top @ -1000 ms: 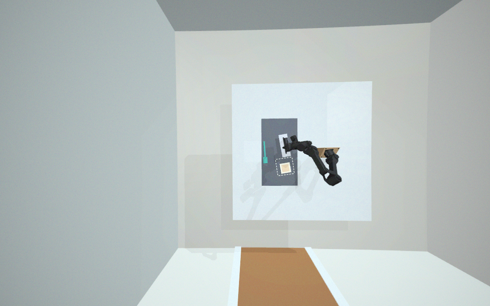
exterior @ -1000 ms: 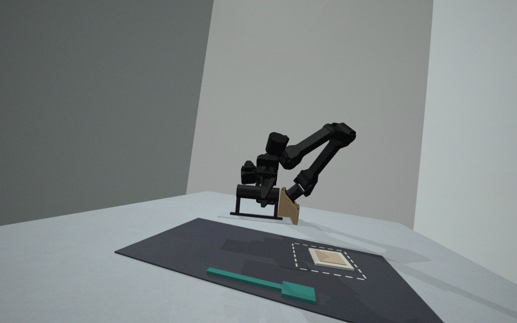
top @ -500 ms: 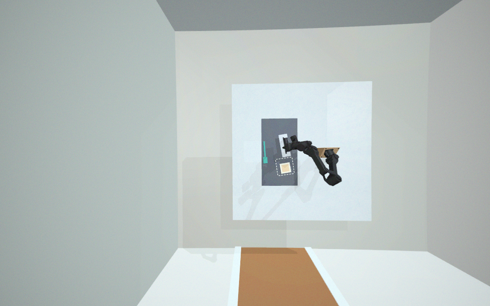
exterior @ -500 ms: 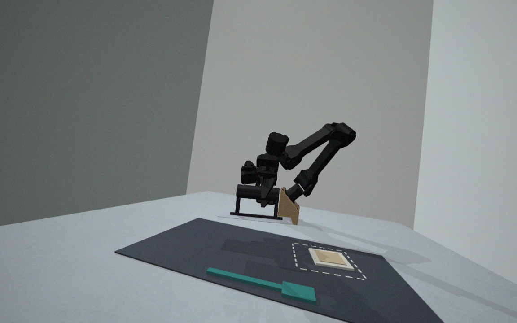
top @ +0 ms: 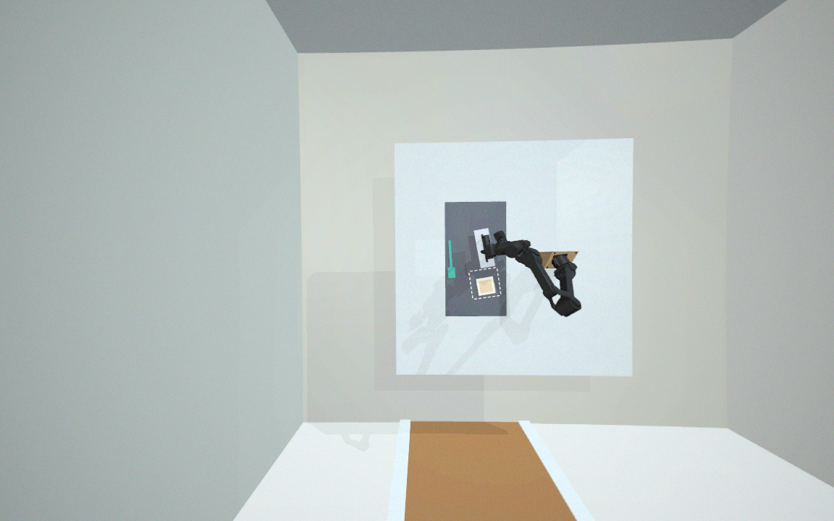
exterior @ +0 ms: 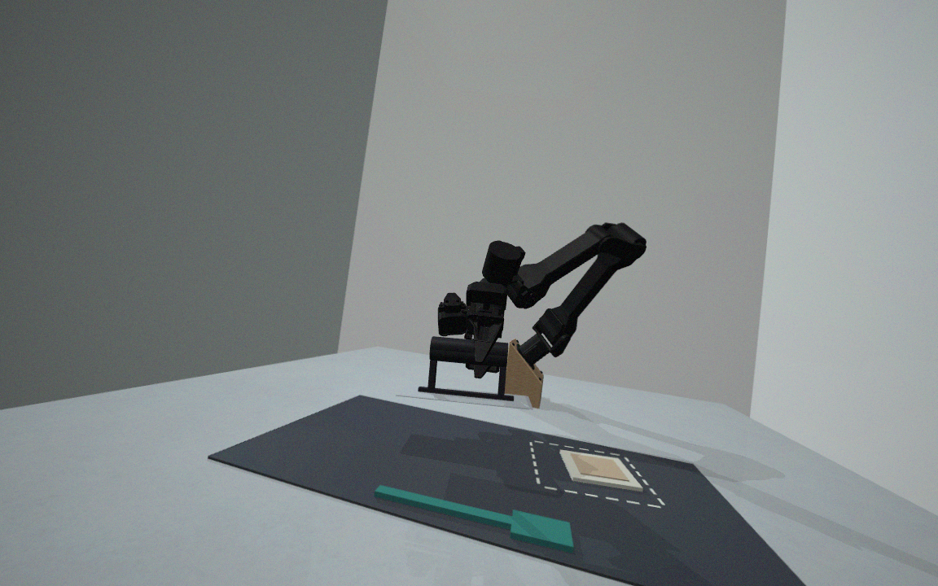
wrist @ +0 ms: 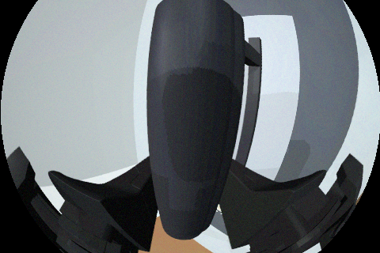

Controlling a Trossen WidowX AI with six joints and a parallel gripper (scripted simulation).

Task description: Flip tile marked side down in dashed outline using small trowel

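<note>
My gripper tip is 1 cm short of the dark mat, 4 cm to the right of it and 15 cm above it. Also, from my gripper tip: teal trowel 15 cm ahead, 4 cm to the left, 12 cm below; cream tile 2 cm behind, 19 cm to the left, 12 cm below.
</note>
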